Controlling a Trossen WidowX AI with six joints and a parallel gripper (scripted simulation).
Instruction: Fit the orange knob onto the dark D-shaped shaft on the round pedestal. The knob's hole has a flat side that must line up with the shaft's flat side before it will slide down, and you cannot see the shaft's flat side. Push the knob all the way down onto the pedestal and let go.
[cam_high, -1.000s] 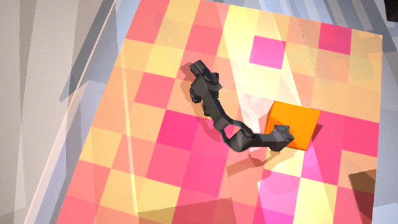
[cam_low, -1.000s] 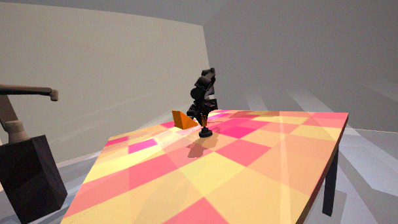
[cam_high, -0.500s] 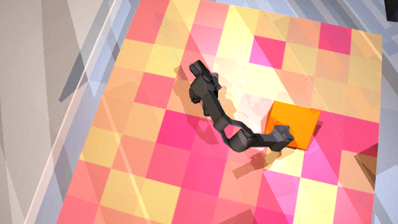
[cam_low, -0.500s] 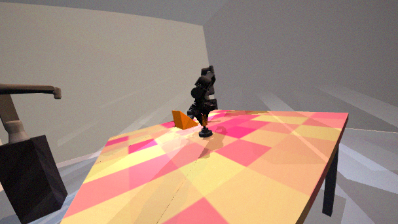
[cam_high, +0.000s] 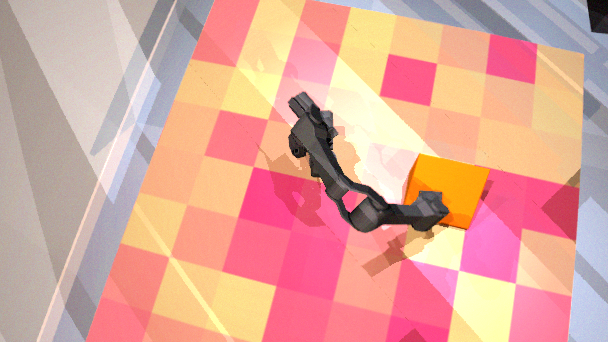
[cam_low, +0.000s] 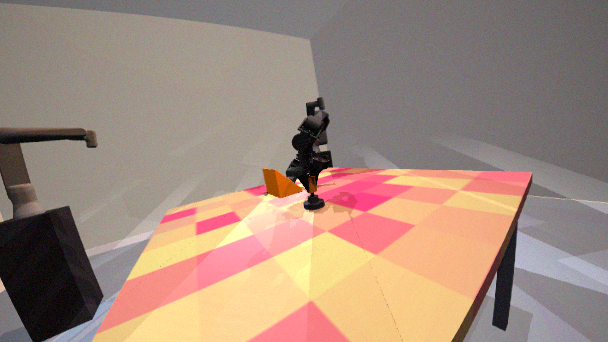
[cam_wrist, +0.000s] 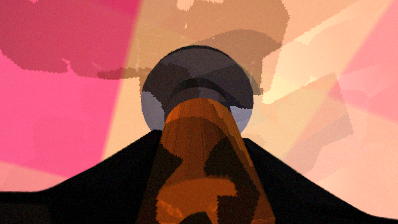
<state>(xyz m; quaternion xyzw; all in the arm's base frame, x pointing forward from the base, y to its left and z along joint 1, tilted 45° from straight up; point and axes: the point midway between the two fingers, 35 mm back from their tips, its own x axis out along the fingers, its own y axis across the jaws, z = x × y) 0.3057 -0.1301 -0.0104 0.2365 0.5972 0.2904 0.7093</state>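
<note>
The orange knob is 20 mm above my gripper tip. From my gripper tip the other things lie so: round dark pedestal 40 mm below.
</note>
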